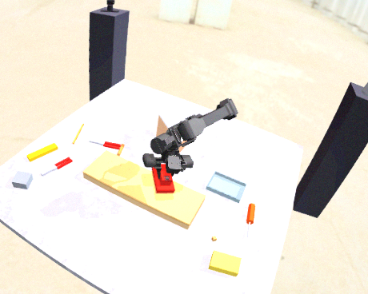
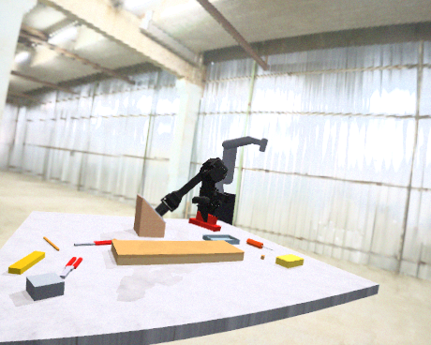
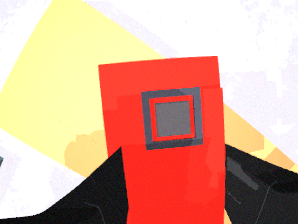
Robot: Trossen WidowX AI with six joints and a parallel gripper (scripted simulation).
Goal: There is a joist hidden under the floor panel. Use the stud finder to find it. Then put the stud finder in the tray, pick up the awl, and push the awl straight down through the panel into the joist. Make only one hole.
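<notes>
My gripper tip is 240 mm to the right of the tray, 220 mm past it and 140 mm above it. Round my gripper tip: yellow pad: 330 mm to the left, 180 mm ahead, 140 mm below; then red stud finder: 20 mm above, 10 mm to the left, 10 mm ahead; then awl: 310 mm to the right, 250 mm behind, 140 mm below.
</notes>
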